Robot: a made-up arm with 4 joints. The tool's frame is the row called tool.
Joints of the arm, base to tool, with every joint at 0 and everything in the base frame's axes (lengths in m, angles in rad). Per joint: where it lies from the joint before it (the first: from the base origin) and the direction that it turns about. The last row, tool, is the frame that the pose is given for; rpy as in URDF.
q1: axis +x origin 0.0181 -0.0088 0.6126
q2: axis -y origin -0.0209 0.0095 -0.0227
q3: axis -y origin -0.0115 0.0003 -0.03
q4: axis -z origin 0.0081 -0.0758 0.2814
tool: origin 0.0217 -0.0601 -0.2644 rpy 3.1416 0 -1.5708
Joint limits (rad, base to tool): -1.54..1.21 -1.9..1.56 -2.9..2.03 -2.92..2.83
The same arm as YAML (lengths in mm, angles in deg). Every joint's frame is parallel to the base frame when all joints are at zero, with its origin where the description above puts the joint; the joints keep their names.
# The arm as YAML. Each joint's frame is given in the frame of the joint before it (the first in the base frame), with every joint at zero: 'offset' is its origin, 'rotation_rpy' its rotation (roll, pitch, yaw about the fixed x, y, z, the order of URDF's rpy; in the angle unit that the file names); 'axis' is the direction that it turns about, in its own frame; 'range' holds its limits. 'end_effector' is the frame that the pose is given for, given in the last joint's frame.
length_unit: mm
angle_unit: deg
chain:
  - id: q1
    offset: [18.1, -8.8, 612.6]
    rotation_rpy: [0.0, 0.0, 0.0]
    axis: [1.0, 0.0, 0.0]
    range: [-88.24, 69.33]
  - id: q2
    offset: [-20.9, 9.5, -22.7]
    rotation_rpy: [0.0, 0.0, 0.0]
    axis: [0.0, -1.0, 0.0]
    range: [-108.86, 89.38]
  - id: q3
    offset: [-11.5, 0.3, -30.0]
    rotation_rpy: [0.0, 0.0, 0.0]
    axis: [0.0, -1.0, 0.0]
    range: [-166.16, 116.31]
  - id: q4
    offset: [8.1, -75.8, 281.4]
    rotation_rpy: [0.0, 0.0, 0.0]
    axis: [0.0, 0.0, -1.0]
    range: [-167.3, 162.15]
end_effector:
  offset: [21.7, -60.1, -264.4]
  rotation_rpy: [-180.0, 0.0, -90.0]

